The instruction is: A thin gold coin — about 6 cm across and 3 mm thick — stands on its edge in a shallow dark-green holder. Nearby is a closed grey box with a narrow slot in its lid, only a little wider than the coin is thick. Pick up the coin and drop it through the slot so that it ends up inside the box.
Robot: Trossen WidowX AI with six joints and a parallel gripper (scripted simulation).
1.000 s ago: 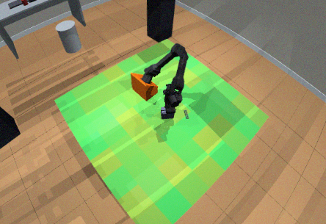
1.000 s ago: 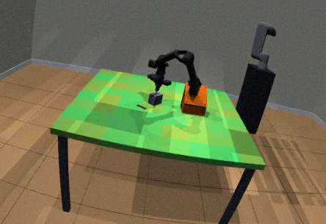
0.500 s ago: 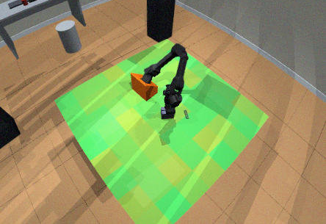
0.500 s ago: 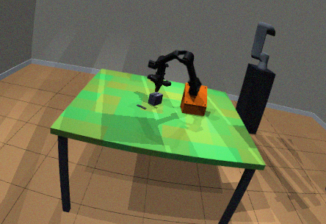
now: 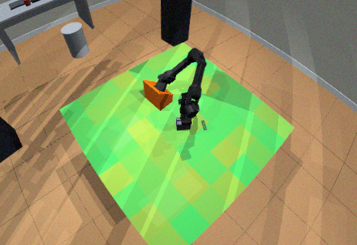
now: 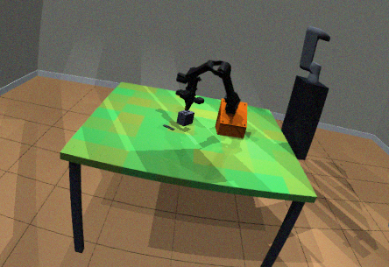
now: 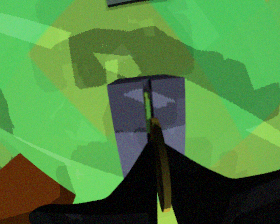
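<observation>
My gripper tip is 20 mm below the gold coin.
</observation>
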